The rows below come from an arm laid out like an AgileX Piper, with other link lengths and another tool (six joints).
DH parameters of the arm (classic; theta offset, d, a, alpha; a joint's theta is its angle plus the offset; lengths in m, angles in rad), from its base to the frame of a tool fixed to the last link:
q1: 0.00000 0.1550 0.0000 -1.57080
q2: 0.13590 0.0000 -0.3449 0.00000
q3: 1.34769 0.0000 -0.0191 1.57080
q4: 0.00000 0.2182 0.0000 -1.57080
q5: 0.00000 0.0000 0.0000 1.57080
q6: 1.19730 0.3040 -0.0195 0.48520
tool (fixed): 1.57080 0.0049 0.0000 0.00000
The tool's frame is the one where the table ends.
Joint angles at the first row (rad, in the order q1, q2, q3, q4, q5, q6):
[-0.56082 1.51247 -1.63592 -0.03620 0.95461 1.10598]
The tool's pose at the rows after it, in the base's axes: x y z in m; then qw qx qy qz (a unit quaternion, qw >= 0):
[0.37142 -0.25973 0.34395 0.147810 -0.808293 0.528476 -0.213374]
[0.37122 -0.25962 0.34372 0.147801 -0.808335 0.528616 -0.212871]
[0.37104 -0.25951 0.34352 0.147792 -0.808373 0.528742 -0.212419]
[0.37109 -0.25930 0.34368 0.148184 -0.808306 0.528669 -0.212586]
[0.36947 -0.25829 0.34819 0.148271 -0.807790 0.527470 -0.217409]
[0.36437 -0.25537 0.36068 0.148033 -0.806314 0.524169 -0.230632]
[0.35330 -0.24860 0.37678 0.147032 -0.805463 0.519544 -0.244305]
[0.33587 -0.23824 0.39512 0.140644 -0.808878 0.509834 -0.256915]
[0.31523 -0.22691 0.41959 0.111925 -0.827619 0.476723 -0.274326]
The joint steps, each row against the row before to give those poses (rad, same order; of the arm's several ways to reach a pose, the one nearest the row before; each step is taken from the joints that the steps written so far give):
[0.00002 0.00001 -0.00001 -0.00002 0.00095 -0.00099]
[-0.00003 0.00000 0.00001 0.00003 0.00103 -0.00003]
[0.00002 -0.00001 -0.00001 -0.00001 0.00096 0.00001]
[0.00000 -0.00038 -0.00002 0.00078 0.00001 0.00001]
[-0.00003 -0.01000 0.00000 0.00003 0.00000 -0.00004]
[0.00003 -0.02838 0.00005 -0.00095 0.00093 0.00004]
[0.00000 -0.04505 -0.00003 0.00000 0.01621 -0.00411]
[-0.00003 -0.06061 -0.00002 0.00002 0.03190 -0.02183]
[0.00002 -0.07511 0.00000 -0.00002 0.02744 -0.09194]

